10 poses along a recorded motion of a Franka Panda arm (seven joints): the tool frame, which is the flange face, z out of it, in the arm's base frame.
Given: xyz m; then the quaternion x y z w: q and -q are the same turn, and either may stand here.
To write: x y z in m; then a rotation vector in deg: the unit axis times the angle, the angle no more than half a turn. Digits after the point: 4 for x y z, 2 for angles.
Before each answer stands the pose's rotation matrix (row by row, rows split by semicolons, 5 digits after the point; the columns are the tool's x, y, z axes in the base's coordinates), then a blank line. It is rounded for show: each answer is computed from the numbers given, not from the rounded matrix.
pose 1, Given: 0.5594, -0.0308, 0.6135, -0.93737, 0.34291, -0.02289, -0.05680
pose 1, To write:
0.76378 -0.64547 0.00396; -0.64027 -0.75837 -0.12218; 0.08187 0.09079 -0.99250

0.5594, -0.0308, 0.6135, 162.89, -59.59, 3.98
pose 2, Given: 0.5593, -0.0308, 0.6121, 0.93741, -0.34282, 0.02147, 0.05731
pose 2, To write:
0.76403 -0.64518 0.00096; -0.64026 -0.75838 -0.12217; 0.07955 0.09272 -0.99251

0.5593, -0.0308, 0.6121, 162.84, -59.55, 3.73
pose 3, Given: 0.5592, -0.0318, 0.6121, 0.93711, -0.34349, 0.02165, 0.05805
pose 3, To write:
0.76309 -0.64629 0.00070; -0.64126 -0.75729 -0.12367; 0.08046 0.09393 -0.99232

0.5592, -0.0318, 0.6121, 162.72, -59.64, 3.76
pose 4, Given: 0.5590, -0.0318, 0.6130, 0.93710, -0.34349, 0.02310, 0.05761
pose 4, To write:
0.76296 -0.64643 0.00372; -0.64111 -0.75739 -0.12384; 0.08287 0.09210 -0.99229

0.5590, -0.0318, 0.6130, 162.76, -59.66, 4.01
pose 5, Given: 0.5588, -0.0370, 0.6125, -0.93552, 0.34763, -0.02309, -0.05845
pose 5, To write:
0.75724 -0.65313 0.00256; -0.64773 -0.75147 -0.12542; 0.08384 0.09331 -0.99210

0.5588, -0.0370, 0.6125, 162.40, -60.35, 4.01
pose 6, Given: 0.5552, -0.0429, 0.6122, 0.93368, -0.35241, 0.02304, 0.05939
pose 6, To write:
0.75055 -0.66081 0.00116; -0.65533 -0.74456 -0.12714; 0.08488 0.09466 -0.99188

0.5552, -0.0429, 0.6122, 161.99, -61.14, 4.00
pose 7, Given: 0.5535, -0.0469, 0.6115, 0.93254, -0.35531, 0.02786, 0.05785
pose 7, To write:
0.74596 -0.66591 0.01085; -0.65946 -0.74082 -0.12769; 0.09307 0.08810 -0.99175

0.5535, -0.0469, 0.6115, 161.94, -61.70, 4.84
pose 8, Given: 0.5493, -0.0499, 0.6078, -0.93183, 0.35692, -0.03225, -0.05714
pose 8, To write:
0.74314 -0.66886 0.01931; -0.66149 -0.73869 -0.12951; 0.10089 0.08347 -0.99139

0.5493, -0.0499, 0.6078, 161.89, -62.01, 5.60
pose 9, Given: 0.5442, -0.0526, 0.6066, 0.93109, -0.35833, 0.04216, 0.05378
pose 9, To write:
0.73964 -0.67181 0.03997; -0.66274 -0.73741 -0.13036; 0.11705 0.06993 -0.99066

0.5442, -0.0526, 0.6066, 162.09, -62.38, 7.34
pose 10, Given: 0.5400, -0.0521, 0.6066, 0.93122, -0.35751, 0.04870, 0.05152
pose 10, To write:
0.73963 -0.67085 0.05386; -0.66082 -0.73907 -0.13077; 0.12754 0.06113 -0.98995

0.5400, -0.0521, 0.6066, 162.33, -62.32, 8.49
